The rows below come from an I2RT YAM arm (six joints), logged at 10 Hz.
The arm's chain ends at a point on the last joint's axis. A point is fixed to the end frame.
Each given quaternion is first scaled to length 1.
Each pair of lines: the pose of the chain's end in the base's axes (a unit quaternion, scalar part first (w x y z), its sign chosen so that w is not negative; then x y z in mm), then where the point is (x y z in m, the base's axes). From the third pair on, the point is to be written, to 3 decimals.
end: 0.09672, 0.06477, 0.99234, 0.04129, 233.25, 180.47, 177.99
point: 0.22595 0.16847 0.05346
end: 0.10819, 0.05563, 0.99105, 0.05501, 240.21, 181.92, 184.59
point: 0.23631 0.17282 0.05967
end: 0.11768, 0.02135, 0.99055, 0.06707, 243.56, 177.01, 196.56
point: 0.243 0.170 0.071
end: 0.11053, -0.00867, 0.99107, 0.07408, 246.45, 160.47, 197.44
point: 0.245 0.154 0.072
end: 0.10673, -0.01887, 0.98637, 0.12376, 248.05, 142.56, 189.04
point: 0.246 0.148 0.064
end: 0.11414, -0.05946, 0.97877, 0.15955, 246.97, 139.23, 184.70
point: 0.247 0.153 0.060
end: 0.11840, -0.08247, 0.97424, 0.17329, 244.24, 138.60, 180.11
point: 0.246 0.155 0.056
